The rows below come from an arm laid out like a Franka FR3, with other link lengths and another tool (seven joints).
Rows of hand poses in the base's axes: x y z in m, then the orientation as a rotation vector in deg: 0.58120, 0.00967, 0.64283, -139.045, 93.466, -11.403; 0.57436, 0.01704, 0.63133, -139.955, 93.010, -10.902; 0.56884, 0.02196, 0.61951, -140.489, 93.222, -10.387; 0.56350, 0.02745, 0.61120, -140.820, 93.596, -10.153; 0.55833, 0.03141, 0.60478, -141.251, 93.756, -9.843; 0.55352, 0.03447, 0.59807, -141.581, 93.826, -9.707; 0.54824, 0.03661, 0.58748, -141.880, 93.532, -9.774; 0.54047, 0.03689, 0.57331, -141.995, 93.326, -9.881; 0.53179, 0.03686, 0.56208, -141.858, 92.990, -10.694; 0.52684, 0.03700, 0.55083, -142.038, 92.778, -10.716; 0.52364, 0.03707, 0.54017, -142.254, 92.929, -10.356; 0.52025, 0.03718, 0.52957, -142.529, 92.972, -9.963; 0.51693, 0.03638, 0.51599, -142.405, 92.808, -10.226; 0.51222, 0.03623, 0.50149, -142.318, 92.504, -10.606; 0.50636, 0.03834, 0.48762, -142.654, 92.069, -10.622; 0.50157, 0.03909, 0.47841, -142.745, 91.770, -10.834; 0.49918, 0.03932, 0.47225, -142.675, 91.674, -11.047
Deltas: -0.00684, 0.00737, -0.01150, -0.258, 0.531, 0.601; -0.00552, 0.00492, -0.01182, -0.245, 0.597, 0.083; -0.00534, 0.00549, -0.00831, -0.283, 0.410, -0.098; -0.00517, 0.00396, -0.00642, -0.240, 0.422, 0.066; -0.00481, 0.00306, -0.00671, -0.206, 0.251, 0.074; -0.00528, 0.00214, -0.01059, -0.125, 0.004, 0.265; -0.00777, 0.00028, -0.01417, -0.045, -0.073, 0.151; -0.00868, -0.00003, -0.01123, -0.108, -0.607, 0.104; -0.00495, 0.00014, -0.01125, -0.056, 0.001, 0.181; -0.00320, 0.00007, -0.01066, -0.064, 0.343, 0.001; -0.00339, 0.00011, -0.01060, -0.052, 0.351, 0.085; -0.00332, -0.00080, -0.01358, 0.045, -0.252, 0.042; -0.00471, -0.00015, -0.01450, 0.024, -0.344, 0.129; -0.00586, 0.00211, -0.01387, -0.080, 0.004, 0.362; -0.00479, 0.00075, -0.00921, -0.038, -0.169, 0.193; -0.00239, 0.00023, -0.00616, 0.000, -0.177, 0.022
